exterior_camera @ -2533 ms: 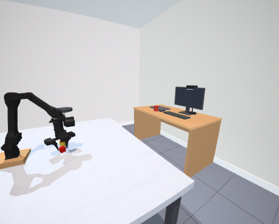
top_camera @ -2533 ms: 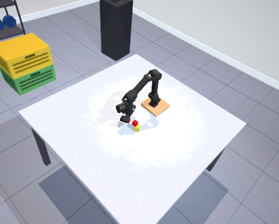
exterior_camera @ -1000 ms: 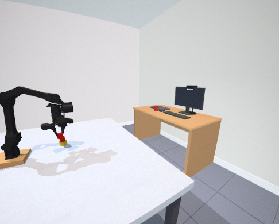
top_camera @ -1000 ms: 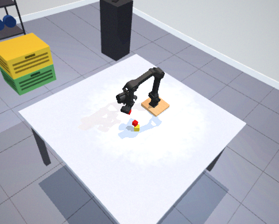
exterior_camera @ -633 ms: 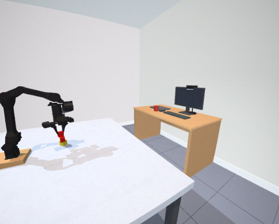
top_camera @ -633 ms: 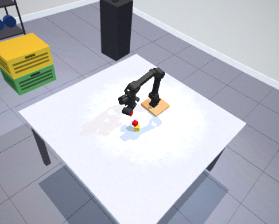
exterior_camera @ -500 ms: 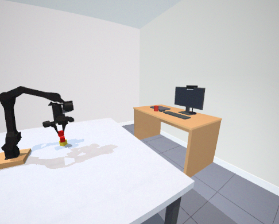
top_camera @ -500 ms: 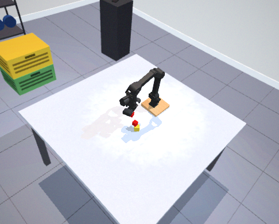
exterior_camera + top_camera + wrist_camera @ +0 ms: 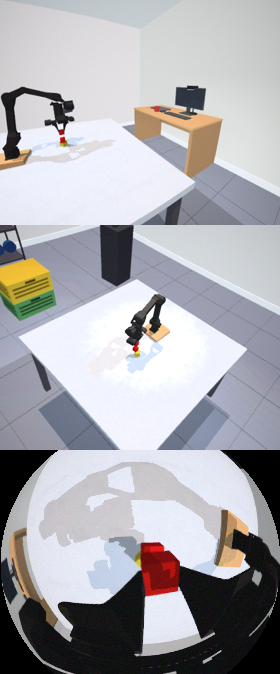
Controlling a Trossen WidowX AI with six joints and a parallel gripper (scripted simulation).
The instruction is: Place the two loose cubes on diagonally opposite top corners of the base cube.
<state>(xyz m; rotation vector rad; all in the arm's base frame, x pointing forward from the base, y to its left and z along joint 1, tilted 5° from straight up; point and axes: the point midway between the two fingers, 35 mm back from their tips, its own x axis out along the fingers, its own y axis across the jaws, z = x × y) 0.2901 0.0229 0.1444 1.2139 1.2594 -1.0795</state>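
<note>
My gripper tip is now 2 cm to the right of the yellow cube and 10 cm above it.
</note>
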